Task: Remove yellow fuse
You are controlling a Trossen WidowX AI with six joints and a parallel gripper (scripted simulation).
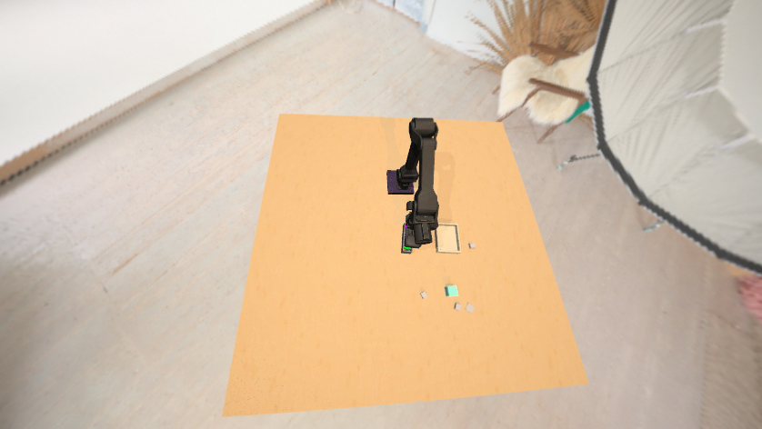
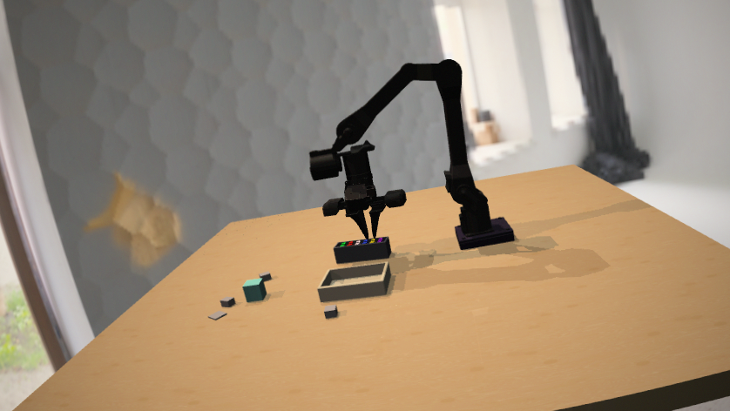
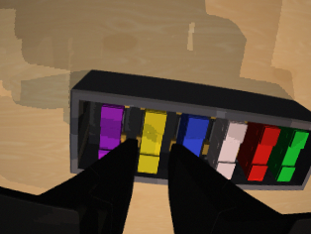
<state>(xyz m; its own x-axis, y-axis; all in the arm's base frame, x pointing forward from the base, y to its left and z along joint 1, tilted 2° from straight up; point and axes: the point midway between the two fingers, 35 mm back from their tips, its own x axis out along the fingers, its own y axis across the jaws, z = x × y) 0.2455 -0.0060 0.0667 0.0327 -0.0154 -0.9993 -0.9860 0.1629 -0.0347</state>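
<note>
Now: gripper tip 2 cm above the yellow fuse. Round my gripper tip: teal cube (25 cm ahead, 15 cm to the left, 3 cm below); tray (18 cm to the left, 4 cm below, 3 cm ahead).
</note>
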